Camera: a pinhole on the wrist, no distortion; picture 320 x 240 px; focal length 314.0 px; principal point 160.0 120.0 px. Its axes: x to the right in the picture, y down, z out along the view. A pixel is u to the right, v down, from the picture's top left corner.
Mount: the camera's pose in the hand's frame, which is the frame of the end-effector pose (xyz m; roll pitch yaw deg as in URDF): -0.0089 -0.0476 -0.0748 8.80 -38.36 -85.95
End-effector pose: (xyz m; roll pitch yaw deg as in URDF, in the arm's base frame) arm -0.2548 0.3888 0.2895 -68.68 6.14 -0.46
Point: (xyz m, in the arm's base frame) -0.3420 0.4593 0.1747
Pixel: 15 85
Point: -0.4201 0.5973 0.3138
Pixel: 228 14
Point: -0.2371 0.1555 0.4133
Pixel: behind the camera
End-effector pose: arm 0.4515 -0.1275 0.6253 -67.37 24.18 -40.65
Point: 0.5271 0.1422 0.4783
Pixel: 78 155
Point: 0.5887 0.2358 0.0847
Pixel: outside the picture
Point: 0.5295 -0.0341 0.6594
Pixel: 274 166
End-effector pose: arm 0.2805 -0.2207 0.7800 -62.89 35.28 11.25
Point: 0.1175 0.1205 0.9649
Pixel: 275 54
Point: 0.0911 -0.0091 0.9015
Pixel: 215 18
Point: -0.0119 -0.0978 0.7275
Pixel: 10 20
